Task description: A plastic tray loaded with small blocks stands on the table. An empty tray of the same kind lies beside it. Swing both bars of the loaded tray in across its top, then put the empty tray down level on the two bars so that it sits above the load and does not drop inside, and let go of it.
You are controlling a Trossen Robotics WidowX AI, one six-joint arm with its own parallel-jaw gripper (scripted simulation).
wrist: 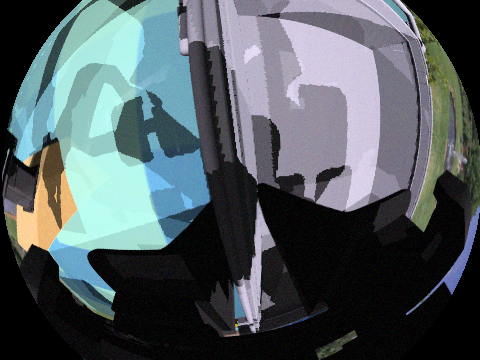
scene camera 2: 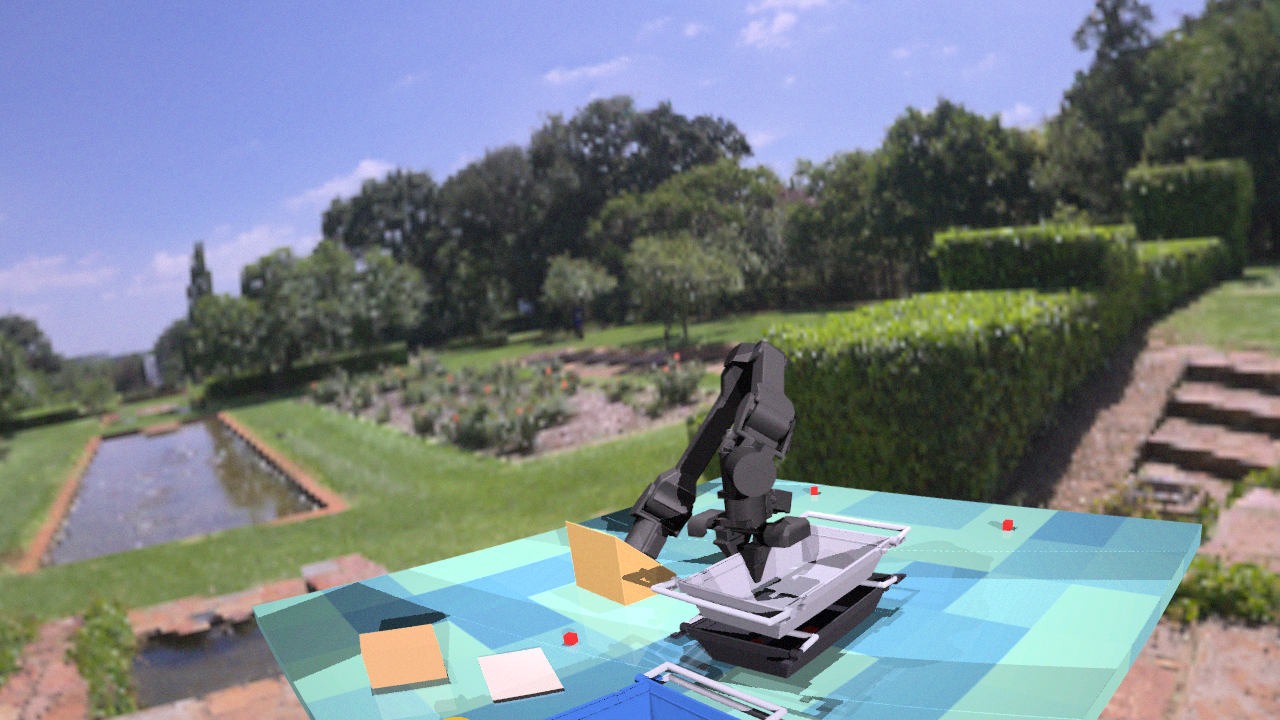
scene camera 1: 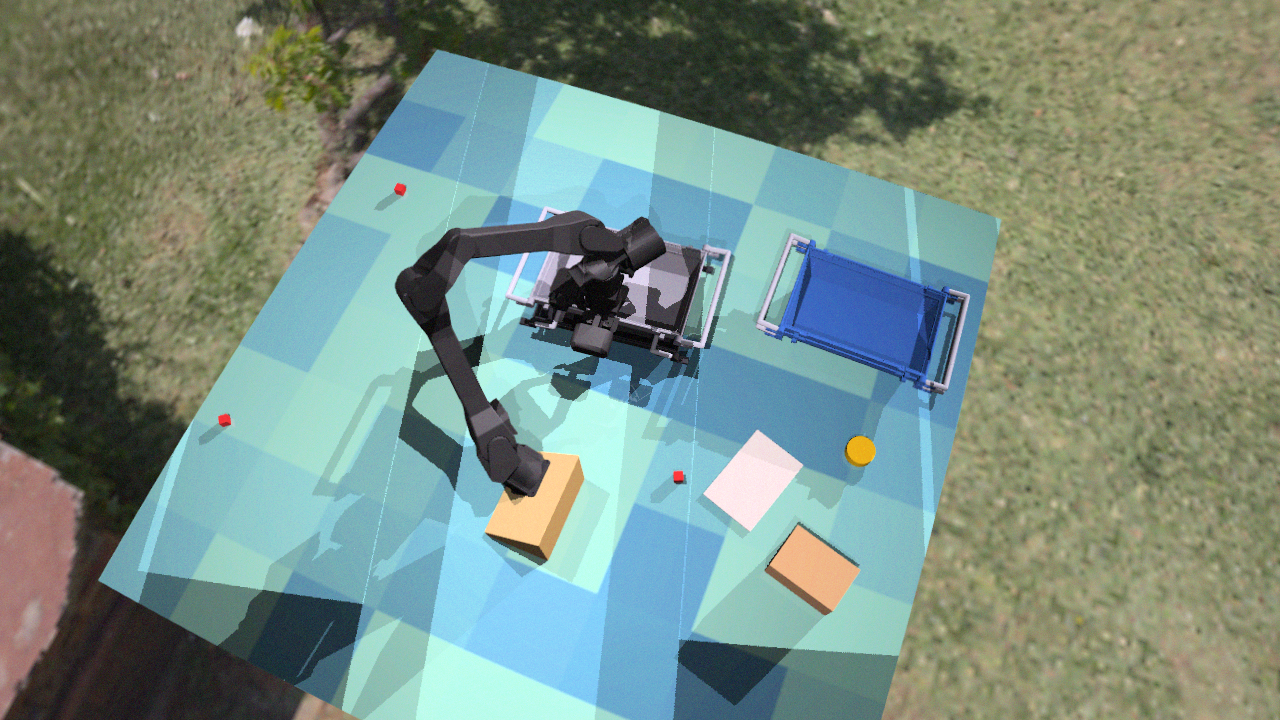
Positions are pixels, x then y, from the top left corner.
Scene:
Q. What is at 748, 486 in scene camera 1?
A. A white card.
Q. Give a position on a yellow disc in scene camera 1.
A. At 860, 451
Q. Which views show the grey tray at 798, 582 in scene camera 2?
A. The wrist view, scene camera 2 and scene camera 1: all of them.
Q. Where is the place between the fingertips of the gripper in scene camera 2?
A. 752, 581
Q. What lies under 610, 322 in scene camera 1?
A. The gripper.

